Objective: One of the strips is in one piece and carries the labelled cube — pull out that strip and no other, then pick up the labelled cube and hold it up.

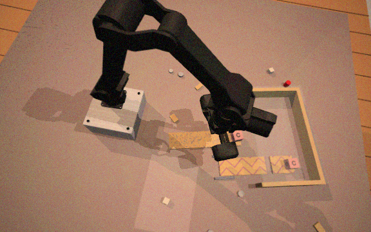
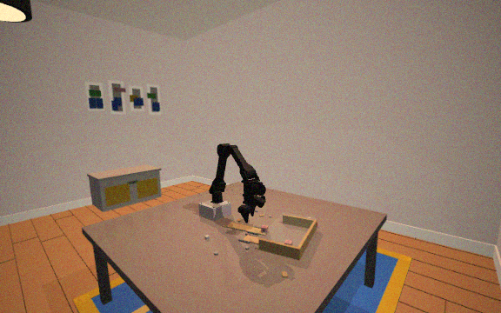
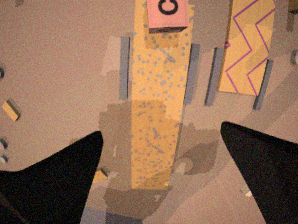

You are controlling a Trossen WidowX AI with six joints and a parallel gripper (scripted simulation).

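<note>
Right now my gripper tip is 60 mm above the dotted strip and 20 mm past it. Round my gripper tip: red cylinder 270 mm ahead, 260 mm to the left, 50 mm below.
</note>
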